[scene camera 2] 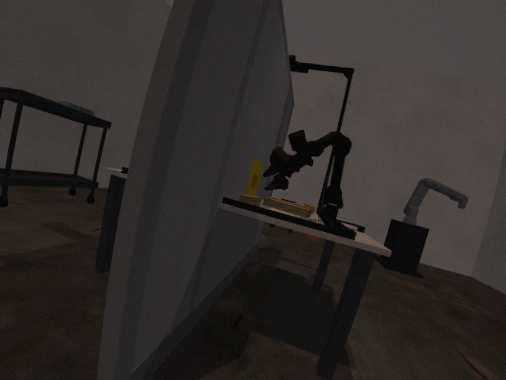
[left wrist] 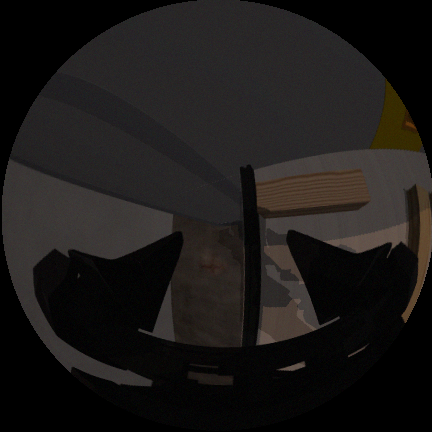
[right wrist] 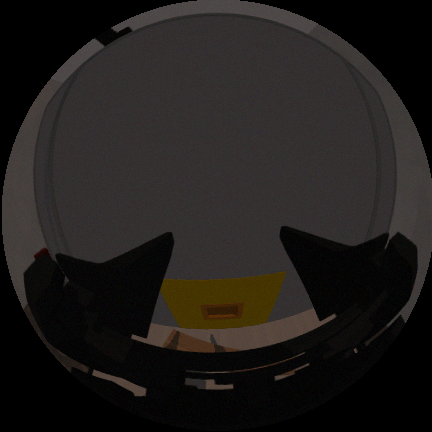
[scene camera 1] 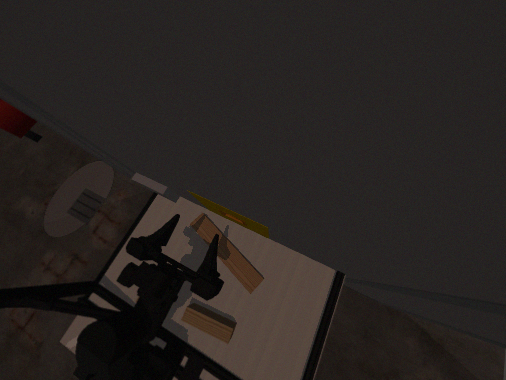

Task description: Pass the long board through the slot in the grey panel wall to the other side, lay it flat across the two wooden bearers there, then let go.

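Places are measured from the left arm's base along level axes (x ahead, y left, z up), in centimetres.
Pixels of known places: left gripper, fingertip midpoint: [scene camera 2: 264, 183] [left wrist: 235, 236]; right gripper, fingertip midpoint: [right wrist: 227, 234] [scene camera 1: 197, 224]; left arm's base, link origin: [scene camera 2: 329, 217]; right arm's base, link origin: [scene camera 1: 172, 355].
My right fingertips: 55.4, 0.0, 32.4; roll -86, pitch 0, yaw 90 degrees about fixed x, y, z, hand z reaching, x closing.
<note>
For each thing: its top centre in the pictures, then the offset to it from my right fingertips, as dx, dy, dz. "spot": a spot on its surface instead.
- long brown board, top centre: [right wrist: 227, 358] [scene camera 1: 224, 250] +3.0, +0.1, -30.3
- yellow-framed slot, surface spot: [right wrist: 222, 311] [scene camera 1: 236, 215] spot: -8.5, -0.5, -26.1
- wooden bearer, top centre: [left wrist: 314, 188] [scene camera 2: 251, 196] -20.0, +27.3, -29.9
- second wooden piece, top centre: [scene camera 2: 287, 203] -33.4, +5.3, -30.5
- short tan wooden block, top centre: [scene camera 1: 206, 324] +23.2, +5.8, -28.0
The long brown board [scene camera 1: 245, 270] [right wrist: 192, 343] lies aslant on the table, one end near the yellow-framed slot [scene camera 1: 234, 218] [scene camera 2: 254, 181] [left wrist: 410, 121] [right wrist: 222, 311] in the grey panel wall [scene camera 1: 320, 125] [scene camera 2: 220, 125] [left wrist: 215, 100] [right wrist: 215, 150]. My right gripper [scene camera 1: 198, 226] [right wrist: 227, 234] is open and empty above that table, facing the wall. On the other side, one wooden bearer [scene camera 2: 250, 199] [left wrist: 312, 193] lies at the table's edge by the wall. A second wooden piece [scene camera 2: 290, 206] [left wrist: 422, 225], seemingly the other bearer, lies farther in. My left gripper [scene camera 2: 265, 182] [left wrist: 235, 236] is open and empty, above them and over the table's edge.
A short tan wooden block [scene camera 1: 209, 323] lies on the right arm's table. Black rails [scene camera 1: 325, 325] [left wrist: 250, 285] edge the tables. A black mast [scene camera 2: 345, 100] stands behind the left arm. A dark cart [scene camera 2: 60, 111] and a grey robot arm [scene camera 2: 440, 184] stand farther off.
</note>
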